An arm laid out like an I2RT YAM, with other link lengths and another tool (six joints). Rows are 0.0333 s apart.
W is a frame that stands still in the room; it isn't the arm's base.
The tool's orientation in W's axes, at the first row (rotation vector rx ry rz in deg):
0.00, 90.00, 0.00
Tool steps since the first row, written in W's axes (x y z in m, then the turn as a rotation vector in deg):
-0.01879, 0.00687, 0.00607, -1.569, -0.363, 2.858
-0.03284, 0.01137, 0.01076, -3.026, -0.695, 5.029
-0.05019, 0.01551, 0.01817, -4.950, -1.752, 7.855
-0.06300, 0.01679, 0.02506, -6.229, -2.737, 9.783
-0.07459, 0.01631, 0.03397, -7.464, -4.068, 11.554
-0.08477, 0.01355, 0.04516, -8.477, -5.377, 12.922
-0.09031, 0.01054, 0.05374, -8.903, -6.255, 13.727
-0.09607, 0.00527, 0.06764, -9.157, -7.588, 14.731
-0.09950, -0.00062, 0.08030, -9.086, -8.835, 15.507
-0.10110, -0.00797, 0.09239, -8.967, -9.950, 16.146
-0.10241, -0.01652, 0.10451, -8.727, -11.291, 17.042
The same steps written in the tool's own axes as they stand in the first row. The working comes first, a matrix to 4 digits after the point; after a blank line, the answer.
The tool's axes in the first row as the columns of a matrix, in W's axes (used below as rounded here):
0.0000, 0.0000, 1.0000
0.0000, 1.0000, 0.0000
-1.0000, 0.0000, 0.0000

-0.00607, 0.00687, -0.01879, -2.858, -0.363, -1.569
-0.01076, 0.01137, -0.03284, -5.029, -0.695, -3.026
-0.01817, 0.01551, -0.05019, -7.855, -1.752, -4.950
-0.02506, 0.01679, -0.06300, -9.783, -2.737, -6.229
-0.03397, 0.01631, -0.07459, -11.554, -4.068, -7.464
-0.04516, 0.01355, -0.08477, -12.922, -5.377, -8.477
-0.05374, 0.01054, -0.09031, -13.727, -6.255, -8.903
-0.06764, 0.00527, -0.09607, -14.731, -7.588, -9.157
-0.08030, -0.00062, -0.09950, -15.507, -8.835, -9.086
-0.09239, -0.00797, -0.10110, -16.146, -9.950, -8.967
-0.10451, -0.01652, -0.10241, -17.042, -11.291, -8.727

